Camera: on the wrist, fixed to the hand. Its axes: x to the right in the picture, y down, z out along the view.
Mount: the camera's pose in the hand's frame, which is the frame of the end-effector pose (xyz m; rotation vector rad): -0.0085 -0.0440 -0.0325 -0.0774 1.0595 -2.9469
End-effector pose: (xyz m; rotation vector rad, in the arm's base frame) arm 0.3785 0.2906 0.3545 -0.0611 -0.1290 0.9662
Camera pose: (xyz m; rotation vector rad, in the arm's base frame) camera 0.4141 0.2588 0.3264 -0.2968 0.6381 -2.0672
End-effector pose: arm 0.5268 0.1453 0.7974 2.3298 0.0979 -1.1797
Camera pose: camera 0.5326 0.2002 0.8013 -0.2804 -2.2994 -0.1123
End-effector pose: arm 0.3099 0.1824 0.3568 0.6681 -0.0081 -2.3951
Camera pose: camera 0.3049 0.2274 0.3250 -0.6417 -0.7810 0.4652
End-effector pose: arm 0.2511 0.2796 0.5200 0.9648 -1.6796 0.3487
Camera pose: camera 0.3059 0.2772 0.5128 1.5410 1.4333 -1.0149
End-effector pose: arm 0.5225 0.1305 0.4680 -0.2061 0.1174 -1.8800
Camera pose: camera 0.4776 0.1516 0.4436 -0.4554 -0.2912 1.2591
